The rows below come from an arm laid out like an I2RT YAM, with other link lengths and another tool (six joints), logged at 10 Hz.
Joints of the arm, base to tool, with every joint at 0 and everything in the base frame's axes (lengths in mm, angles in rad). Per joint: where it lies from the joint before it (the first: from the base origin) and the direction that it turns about. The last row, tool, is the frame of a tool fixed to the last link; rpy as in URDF.
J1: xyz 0 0 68.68 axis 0 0 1
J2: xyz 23 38.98 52.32 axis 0 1 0
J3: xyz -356.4 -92.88 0 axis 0 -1 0
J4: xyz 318.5 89.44 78 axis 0 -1 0
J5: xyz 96.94 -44.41 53.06 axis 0 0 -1
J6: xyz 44.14 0 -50.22 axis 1 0 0
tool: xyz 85 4 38 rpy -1.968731 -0.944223 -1.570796
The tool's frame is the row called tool.
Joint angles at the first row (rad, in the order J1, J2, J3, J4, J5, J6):
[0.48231, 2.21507, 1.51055, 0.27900, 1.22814, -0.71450]
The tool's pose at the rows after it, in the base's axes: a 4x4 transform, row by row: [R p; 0 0 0 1], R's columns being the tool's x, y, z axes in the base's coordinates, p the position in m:
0.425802 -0.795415 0.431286 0.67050; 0.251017 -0.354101 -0.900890 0.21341; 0.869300 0.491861 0.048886 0.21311; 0 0 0 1
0.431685 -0.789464 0.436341 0.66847; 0.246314 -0.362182 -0.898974 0.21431; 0.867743 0.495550 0.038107 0.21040; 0 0 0 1
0.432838 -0.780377 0.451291 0.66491; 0.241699 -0.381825 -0.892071 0.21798; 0.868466 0.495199 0.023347 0.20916; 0 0 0 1
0.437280 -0.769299 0.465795 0.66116; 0.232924 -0.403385 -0.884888 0.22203; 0.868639 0.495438 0.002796 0.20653; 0 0 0 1
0.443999 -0.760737 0.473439 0.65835; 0.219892 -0.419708 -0.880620 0.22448; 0.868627 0.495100 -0.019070 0.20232; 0 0 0 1
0.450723 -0.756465 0.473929 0.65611; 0.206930 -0.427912 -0.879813 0.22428; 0.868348 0.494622 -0.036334 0.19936; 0 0 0 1
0.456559 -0.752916 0.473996 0.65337; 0.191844 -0.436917 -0.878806 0.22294; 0.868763 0.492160 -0.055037 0.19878; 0 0 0 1
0.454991 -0.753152 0.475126 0.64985; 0.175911 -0.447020 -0.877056 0.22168; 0.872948 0.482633 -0.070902 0.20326; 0 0 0 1
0.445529 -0.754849 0.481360 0.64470; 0.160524 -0.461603 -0.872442 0.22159; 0.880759 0.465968 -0.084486 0.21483; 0 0 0 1
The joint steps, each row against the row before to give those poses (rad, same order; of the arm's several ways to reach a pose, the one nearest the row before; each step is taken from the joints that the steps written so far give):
[-0.00121, 0.00082, -0.00083, -0.01819, -0.00196, 0.01244]
[0.00207, -0.00369, -0.00252, -0.02790, -0.00766, 0.02457]
[0.00576, -0.00897, -0.00826, -0.02111, -0.01634, 0.02293]
[0.00636, -0.00761, -0.00467, -0.03591, -0.01860, 0.03567]
[0.00418, -0.00294, -0.00020, -0.04145, -0.01525, 0.04245]
[0.00096, -0.00328, 0.00002, -0.03658, -0.00935, 0.03667]
[-0.00034, -0.00846, -0.00153, -0.03797, -0.01139, 0.03665]
[0.00034, -0.01612, -0.00450, -0.02802, -0.01009, 0.02949]
[0.00278, -0.02809, -0.00752, -0.02085, -0.01097, 0.02063]

